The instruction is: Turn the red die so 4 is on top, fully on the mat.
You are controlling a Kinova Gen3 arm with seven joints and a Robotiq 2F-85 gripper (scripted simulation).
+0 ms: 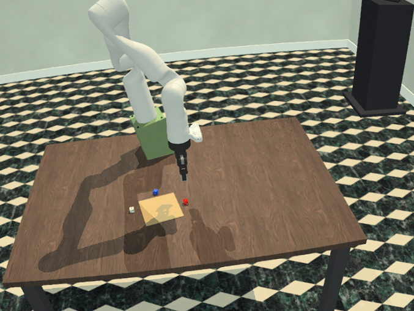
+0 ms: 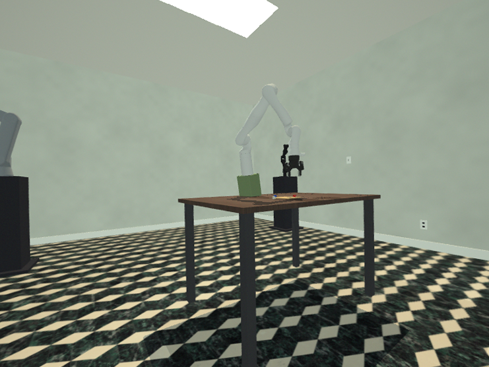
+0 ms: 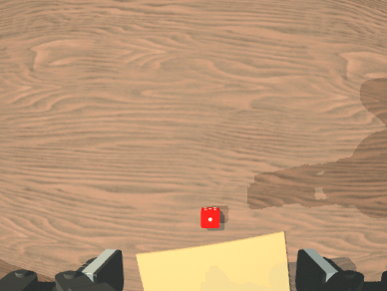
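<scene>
Now: hand 14 cm above the red die. The rest, counted from my hand: mat (15 cm below, 10 cm to the right, 2 cm ahead); then white die (20 cm to the right, 14 cm below, 2 cm ahead); then blue die (14 cm below, 11 cm to the right, 7 cm behind).
</scene>
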